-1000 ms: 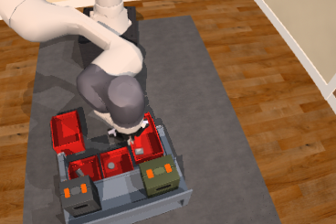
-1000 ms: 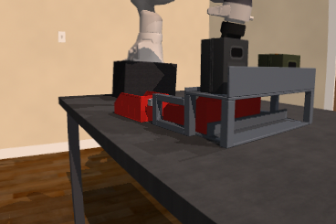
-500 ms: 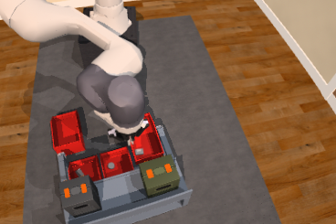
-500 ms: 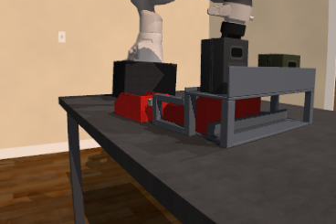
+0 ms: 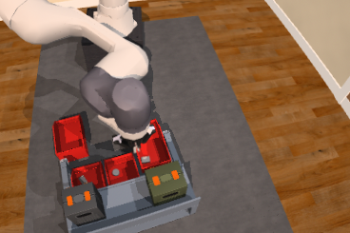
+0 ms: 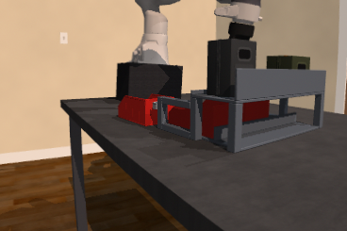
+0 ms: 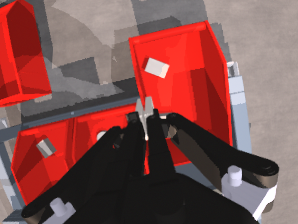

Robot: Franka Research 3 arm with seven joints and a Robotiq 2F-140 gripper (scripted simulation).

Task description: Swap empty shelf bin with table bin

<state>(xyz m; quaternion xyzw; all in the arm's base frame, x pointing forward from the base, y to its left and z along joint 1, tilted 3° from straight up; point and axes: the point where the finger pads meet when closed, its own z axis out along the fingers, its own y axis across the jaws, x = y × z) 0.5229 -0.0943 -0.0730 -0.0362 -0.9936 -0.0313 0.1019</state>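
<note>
Right now the shelf lip is 3 cm behind my hand, 6 cm to the right of it and 9 cm below it. The rest, counted from my hand: grey box: 15 cm ahead, 20 cm to the right, 6 cm above; olive box: 18 cm ahead, 3 cm to the left, 5 cm above.
</note>
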